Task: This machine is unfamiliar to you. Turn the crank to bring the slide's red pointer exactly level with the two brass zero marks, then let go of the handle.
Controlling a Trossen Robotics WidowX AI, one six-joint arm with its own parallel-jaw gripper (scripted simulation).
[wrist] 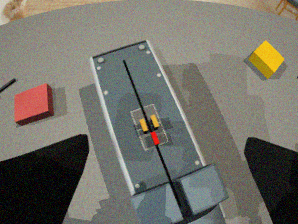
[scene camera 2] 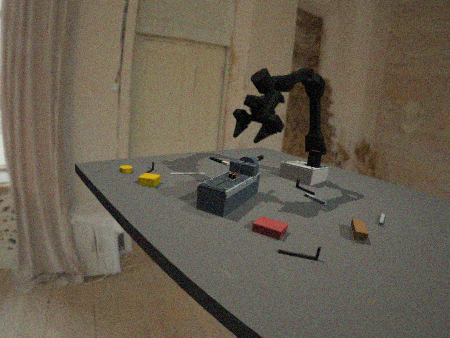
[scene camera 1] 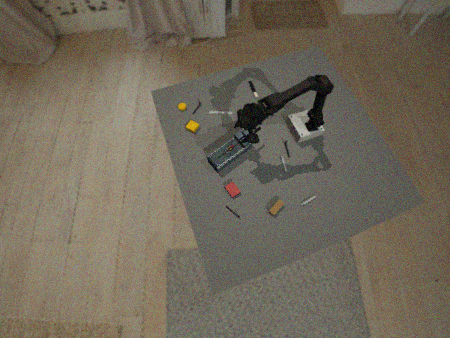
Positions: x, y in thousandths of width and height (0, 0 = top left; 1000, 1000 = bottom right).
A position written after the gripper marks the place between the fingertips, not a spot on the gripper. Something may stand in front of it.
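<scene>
A red block (wrist: 116, 467) and a yellow block (wrist: 891, 261) are part of the robot's scene. There is also a slide machine (scene camera 2: 492, 578), and the wrist view has the machine (wrist: 461, 444) as well. The gripper (scene camera 2: 541, 413) is open and holds nothing; the wrist view includes the gripper (wrist: 572, 650) too.
</scene>
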